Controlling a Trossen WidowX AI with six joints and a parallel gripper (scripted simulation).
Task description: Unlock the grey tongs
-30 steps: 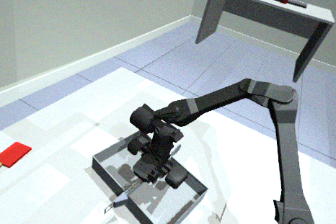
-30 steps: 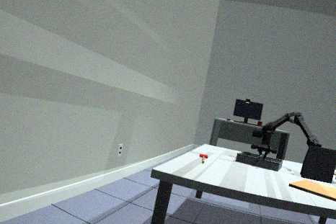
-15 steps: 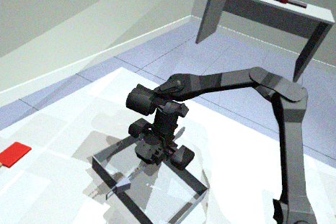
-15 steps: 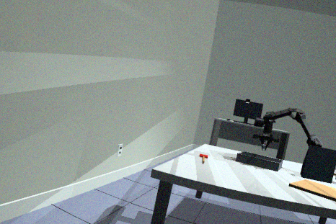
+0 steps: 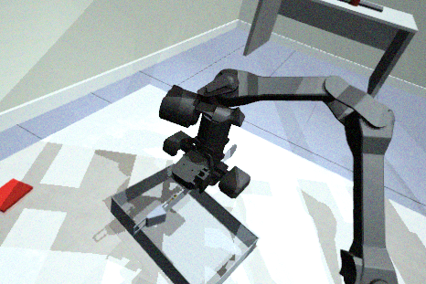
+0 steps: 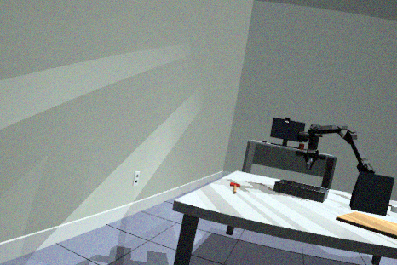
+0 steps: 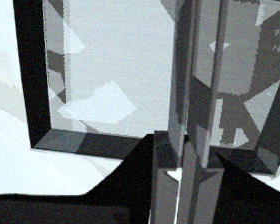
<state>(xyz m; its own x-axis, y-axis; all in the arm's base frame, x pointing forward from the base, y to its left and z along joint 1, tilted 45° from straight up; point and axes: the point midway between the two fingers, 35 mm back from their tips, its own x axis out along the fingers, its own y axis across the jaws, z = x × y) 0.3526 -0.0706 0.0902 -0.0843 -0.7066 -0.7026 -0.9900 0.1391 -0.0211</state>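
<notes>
The wooden board is 370 mm behind my gripper tip, 480 mm to the left of it and 150 mm below it. The rest, counted from my gripper tip: yellow lock piece 10 mm ahead, 80 mm to the left, 40 mm above; then grey roasting tin 10 mm ahead, 130 mm below; then red object 370 mm ahead, 240 mm to the left, 150 mm below.
</notes>
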